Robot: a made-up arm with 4 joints.
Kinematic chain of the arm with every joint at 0, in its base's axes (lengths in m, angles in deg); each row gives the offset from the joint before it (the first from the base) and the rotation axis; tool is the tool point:
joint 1: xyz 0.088 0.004 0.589 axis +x
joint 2: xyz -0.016 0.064 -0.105 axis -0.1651 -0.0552 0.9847
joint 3: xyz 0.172 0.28 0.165 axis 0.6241 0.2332 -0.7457
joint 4: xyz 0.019 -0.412 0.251 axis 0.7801 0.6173 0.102
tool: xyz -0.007 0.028 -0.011
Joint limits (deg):
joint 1: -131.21..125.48
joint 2: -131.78..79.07
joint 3: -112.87..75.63
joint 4: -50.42..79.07
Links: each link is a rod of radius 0.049 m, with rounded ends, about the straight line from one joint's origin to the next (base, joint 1, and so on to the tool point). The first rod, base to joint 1, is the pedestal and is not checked.
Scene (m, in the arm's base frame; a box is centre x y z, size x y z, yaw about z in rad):
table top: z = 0
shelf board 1: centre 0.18 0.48 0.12 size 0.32 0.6 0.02 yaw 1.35
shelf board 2: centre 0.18 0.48 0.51 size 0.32 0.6 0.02 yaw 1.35
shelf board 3: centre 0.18 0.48 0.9 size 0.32 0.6 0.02 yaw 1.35
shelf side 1: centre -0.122 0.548 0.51 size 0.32 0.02 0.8 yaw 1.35
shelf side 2: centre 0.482 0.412 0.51 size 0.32 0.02 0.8 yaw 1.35
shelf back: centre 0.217 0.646 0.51 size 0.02 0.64 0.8 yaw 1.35
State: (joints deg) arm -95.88 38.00 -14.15 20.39
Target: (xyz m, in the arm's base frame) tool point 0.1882 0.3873 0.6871
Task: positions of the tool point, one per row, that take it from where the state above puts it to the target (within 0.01 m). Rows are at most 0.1 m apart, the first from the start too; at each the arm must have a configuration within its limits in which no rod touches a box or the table.
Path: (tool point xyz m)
1: 0.2458 0.2857 0.3729
2: 0.2245 0.2275 0.4083
3: 0.1916 0.1790 0.4494
4: 0.1477 0.1416 0.4928
5: 0.0938 0.1157 0.5345
6: 0.1061 0.1387 0.5519
7: 0.1190 0.1612 0.5833
8: 0.1312 0.1763 0.6292
9: 0.1410 0.1769 0.6871
10: 0.1630 0.2256 0.6948
11: 0.1785 0.2777 0.6988
12: 0.1868 0.3321 0.6967
13: 0.1882 0.3873 0.6871

